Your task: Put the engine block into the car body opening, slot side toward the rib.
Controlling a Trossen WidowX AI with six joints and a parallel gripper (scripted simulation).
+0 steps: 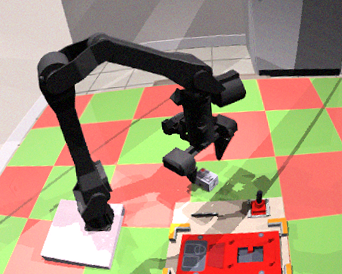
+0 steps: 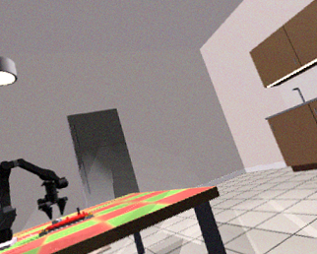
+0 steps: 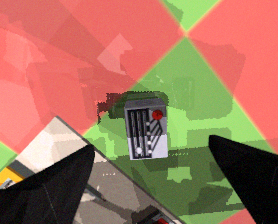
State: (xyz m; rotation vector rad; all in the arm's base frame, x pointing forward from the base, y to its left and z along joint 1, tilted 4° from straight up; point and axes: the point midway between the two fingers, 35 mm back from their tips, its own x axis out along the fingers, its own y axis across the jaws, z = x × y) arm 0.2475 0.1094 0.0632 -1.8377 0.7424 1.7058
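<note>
My gripper tip is now 1 cm past the grey engine block and 3 cm above it.
</note>
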